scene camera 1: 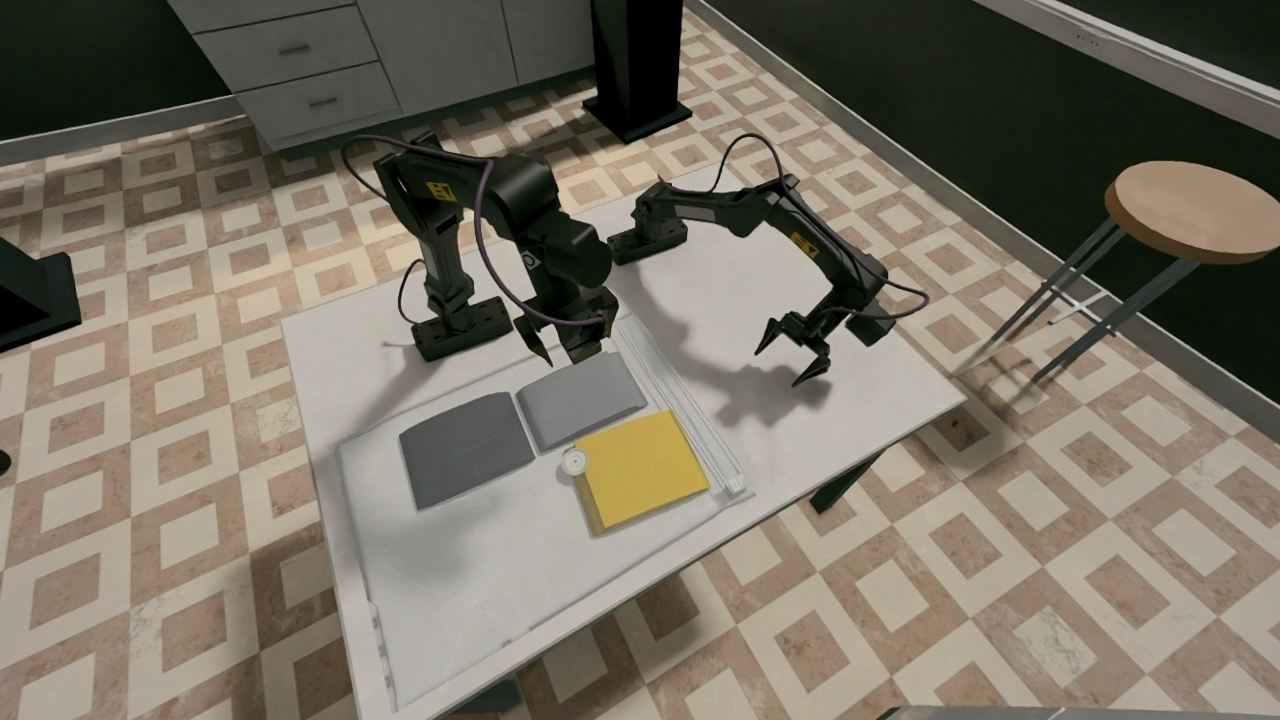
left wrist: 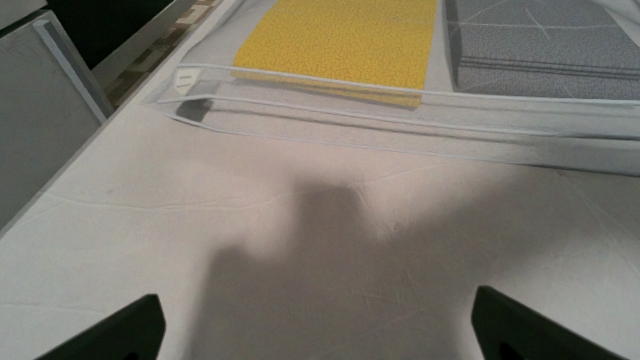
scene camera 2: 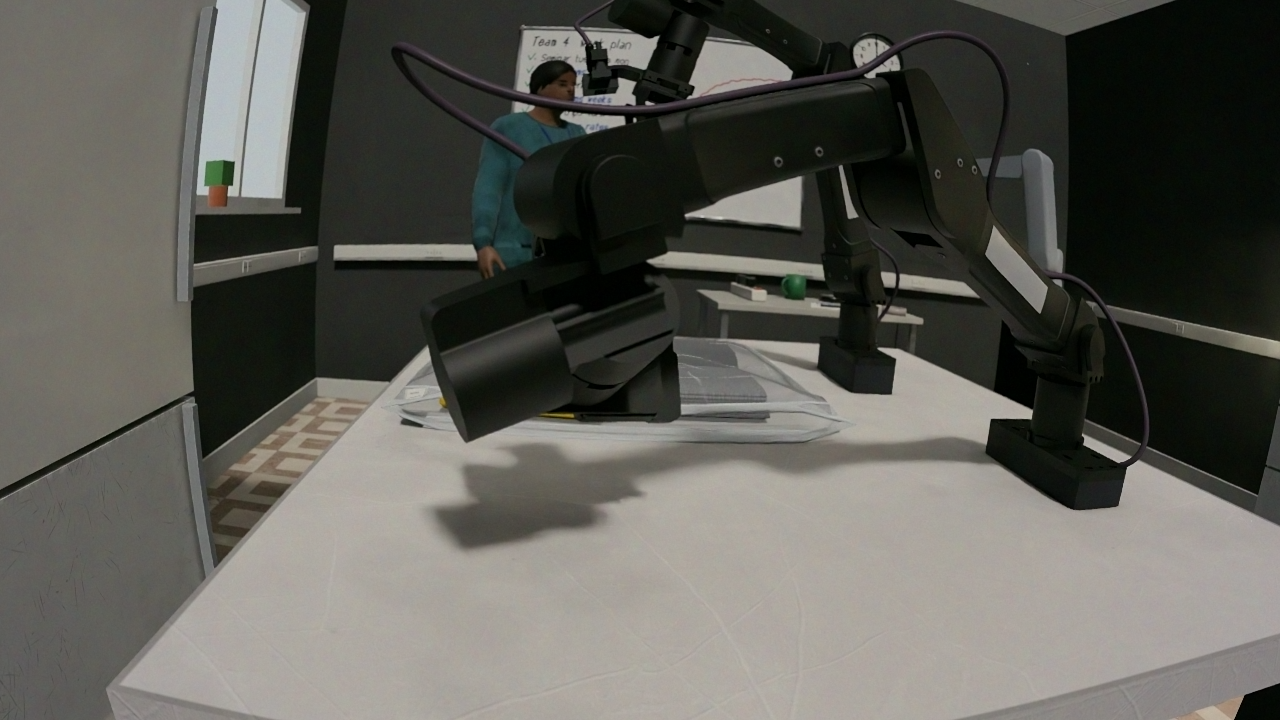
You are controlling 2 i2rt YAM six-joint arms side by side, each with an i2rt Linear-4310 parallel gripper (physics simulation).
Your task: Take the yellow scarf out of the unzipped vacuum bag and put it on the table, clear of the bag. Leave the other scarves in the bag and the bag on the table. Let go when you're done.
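The clear vacuum bag (scene camera 1: 682,394) (scene camera 2: 805,429) (left wrist: 280,117) lies flat on the table, its zip edge toward the left gripper. Inside, the folded yellow scarf (scene camera 1: 644,470) (left wrist: 340,45) lies near that edge, beside a light grey scarf (scene camera 1: 581,398) (left wrist: 550,45). A dark grey scarf (scene camera 1: 469,447) lies farther in. My left gripper (scene camera 1: 777,367) (left wrist: 318,305) is open and empty above the table, outside the bag's zip edge. My right gripper (scene camera 1: 565,360) is open and empty above the bag's back part, near the light grey scarf. In scene camera 2 the left fingers are hidden.
A round valve (scene camera 1: 574,461) sits on the bag by the yellow scarf's corner. A white slider (scene camera 1: 735,484) is at the zip's front end, near the table's front edge. The two arm bases (scene camera 1: 460,327) (scene camera 1: 648,241) stand at the table's back.
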